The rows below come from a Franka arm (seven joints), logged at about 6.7 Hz.
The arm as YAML. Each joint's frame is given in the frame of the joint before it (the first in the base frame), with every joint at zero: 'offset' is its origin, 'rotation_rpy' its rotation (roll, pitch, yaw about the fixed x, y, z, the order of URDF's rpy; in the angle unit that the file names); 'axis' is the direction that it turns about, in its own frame. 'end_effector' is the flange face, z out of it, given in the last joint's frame.
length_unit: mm
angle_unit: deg
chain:
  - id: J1
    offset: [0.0, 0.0, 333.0]
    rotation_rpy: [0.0, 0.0, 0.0]
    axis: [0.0, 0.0, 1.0]
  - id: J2
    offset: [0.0, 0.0, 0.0]
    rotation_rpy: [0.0, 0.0, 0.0]
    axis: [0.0, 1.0, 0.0]
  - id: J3
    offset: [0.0, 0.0, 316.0]
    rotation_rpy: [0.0, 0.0, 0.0]
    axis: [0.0, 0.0, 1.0]
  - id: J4
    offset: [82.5, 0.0, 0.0]
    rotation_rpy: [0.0, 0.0, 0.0]
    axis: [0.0, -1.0, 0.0]
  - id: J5
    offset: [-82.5, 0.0, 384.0]
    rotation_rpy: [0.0, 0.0, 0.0]
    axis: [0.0, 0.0, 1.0]
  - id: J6
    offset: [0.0, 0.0, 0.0]
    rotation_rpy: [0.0, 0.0, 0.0]
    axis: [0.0, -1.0, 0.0]
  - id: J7
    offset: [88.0, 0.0, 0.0]
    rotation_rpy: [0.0, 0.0, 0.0]
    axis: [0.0, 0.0, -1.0]
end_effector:
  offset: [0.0, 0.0, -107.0]
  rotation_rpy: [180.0, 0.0, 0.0]
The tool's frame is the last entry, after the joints.
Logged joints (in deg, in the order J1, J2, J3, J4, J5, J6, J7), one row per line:
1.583, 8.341, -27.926, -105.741, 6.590, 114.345, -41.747
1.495, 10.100, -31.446, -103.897, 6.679, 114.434, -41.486
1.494, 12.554, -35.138, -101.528, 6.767, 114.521, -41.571
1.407, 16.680, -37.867, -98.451, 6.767, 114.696, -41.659
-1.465, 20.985, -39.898, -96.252, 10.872, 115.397, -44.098
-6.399, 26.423, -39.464, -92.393, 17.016, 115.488, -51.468
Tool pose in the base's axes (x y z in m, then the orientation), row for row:
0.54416, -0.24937, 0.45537, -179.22, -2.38, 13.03
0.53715, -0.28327, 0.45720, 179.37, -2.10, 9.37
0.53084, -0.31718, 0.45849, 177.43, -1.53, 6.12
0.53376, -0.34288, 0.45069, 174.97, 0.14, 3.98
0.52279, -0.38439, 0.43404, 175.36, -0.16, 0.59
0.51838, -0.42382, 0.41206, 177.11, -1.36, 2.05
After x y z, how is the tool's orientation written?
As angles about the fixed x, y, z axes (roll, pitch, yaw), in degrees.
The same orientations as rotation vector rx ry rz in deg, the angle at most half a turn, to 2 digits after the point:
-177.76, -20.33, -3.55
178.91, 14.64, 3.36
177.25, 9.42, 2.58
174.86, 6.09, 0.05
175.36, 0.89, 0.28
177.09, 3.12, 2.18

